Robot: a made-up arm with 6 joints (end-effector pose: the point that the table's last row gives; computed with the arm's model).
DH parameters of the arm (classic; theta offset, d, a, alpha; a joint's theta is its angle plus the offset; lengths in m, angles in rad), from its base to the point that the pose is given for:
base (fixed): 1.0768 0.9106 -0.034 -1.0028
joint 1: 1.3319 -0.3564 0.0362 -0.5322
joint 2: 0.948 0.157 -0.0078 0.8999
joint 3: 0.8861 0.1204 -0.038 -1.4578
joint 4: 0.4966 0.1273 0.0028 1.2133
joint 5: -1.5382 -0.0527 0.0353 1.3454
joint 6: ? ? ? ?
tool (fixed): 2.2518 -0.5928 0 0
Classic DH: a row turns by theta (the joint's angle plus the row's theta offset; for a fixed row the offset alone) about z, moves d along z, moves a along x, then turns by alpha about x.
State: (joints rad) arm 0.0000 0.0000 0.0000 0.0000 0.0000 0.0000
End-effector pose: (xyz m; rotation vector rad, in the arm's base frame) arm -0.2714 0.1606 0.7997 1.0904 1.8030 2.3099
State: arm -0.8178 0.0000 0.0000 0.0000 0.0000 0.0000
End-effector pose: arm -0.1319 0.2867 0.8985 0.9408 0.6747 2.5858
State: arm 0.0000 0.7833 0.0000 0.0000 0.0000 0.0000
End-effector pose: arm -0.3428 0.0027 0.5907 0.6835 2.5816 1.4907
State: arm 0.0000 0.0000 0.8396 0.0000 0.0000 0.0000
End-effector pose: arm -0.2242 0.2097 0.7687 -1.6702 -2.3045 -1.2618
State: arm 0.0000 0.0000 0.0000 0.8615 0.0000 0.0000
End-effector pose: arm -0.3339 -0.1227 0.7991 -0.2613 -1.9828 -1.6485
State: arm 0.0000 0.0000 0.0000 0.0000 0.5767 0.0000
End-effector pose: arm -0.2971 0.0826 0.7384 1.1004 2.3533 1.6161
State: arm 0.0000 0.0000 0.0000 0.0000 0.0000 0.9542
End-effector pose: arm -0.1618 0.1606 1.0688 -1.7598 -1.3983 -1.3451
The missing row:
joint 6: -0.2979 0.7246 -0.0262 0.5609
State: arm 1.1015 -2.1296 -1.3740 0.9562 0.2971 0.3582
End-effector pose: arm -0.0968 0.1409 0.9584 0.6620 0.6848 2.4931
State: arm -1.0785 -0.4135 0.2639 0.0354 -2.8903 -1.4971
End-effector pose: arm -0.1470 -0.4676 0.9417 0.4907 -2.4868 -0.3920
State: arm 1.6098 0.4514 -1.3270 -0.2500 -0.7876 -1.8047
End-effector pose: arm -0.1629 0.1597 0.9065 -0.1155 0.3006 2.8092
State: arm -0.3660 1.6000 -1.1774 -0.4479 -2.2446 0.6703
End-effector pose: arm -0.3294 -0.3564 0.6901 0.3131 0.3714 -1.6889
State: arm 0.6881 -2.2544 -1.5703 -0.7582 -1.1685 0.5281
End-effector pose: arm -0.2671 -0.0920 1.1374 -0.9083 -2.1318 0.7622
